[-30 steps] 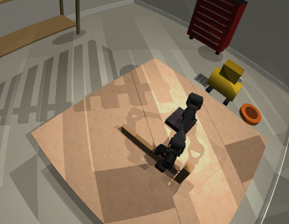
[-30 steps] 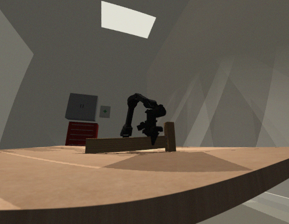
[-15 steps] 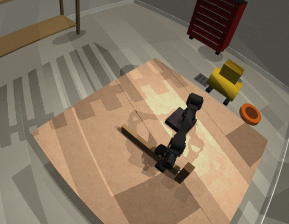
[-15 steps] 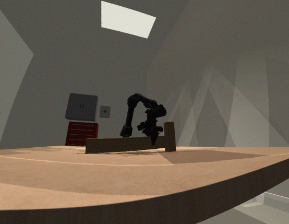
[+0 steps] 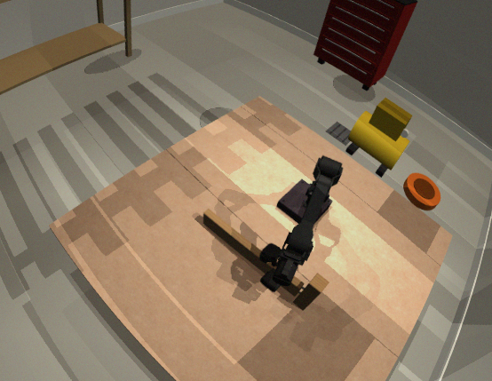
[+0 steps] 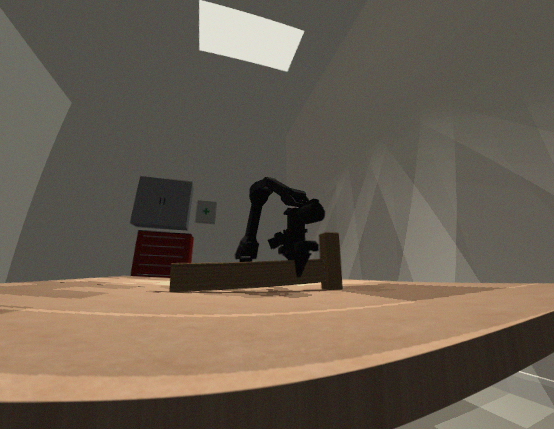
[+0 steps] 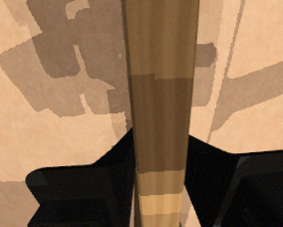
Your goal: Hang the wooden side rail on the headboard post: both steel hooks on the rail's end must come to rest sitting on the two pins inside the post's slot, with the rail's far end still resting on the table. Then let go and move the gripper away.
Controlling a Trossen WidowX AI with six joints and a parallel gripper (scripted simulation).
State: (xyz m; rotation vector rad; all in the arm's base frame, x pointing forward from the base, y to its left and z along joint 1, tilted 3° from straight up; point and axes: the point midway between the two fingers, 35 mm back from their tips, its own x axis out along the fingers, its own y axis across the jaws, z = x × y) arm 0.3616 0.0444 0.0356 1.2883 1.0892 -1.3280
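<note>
Right now my gripper tip is 20 mm short of the headboard post, 120 mm to the right of it and 40 mm below it.
</note>
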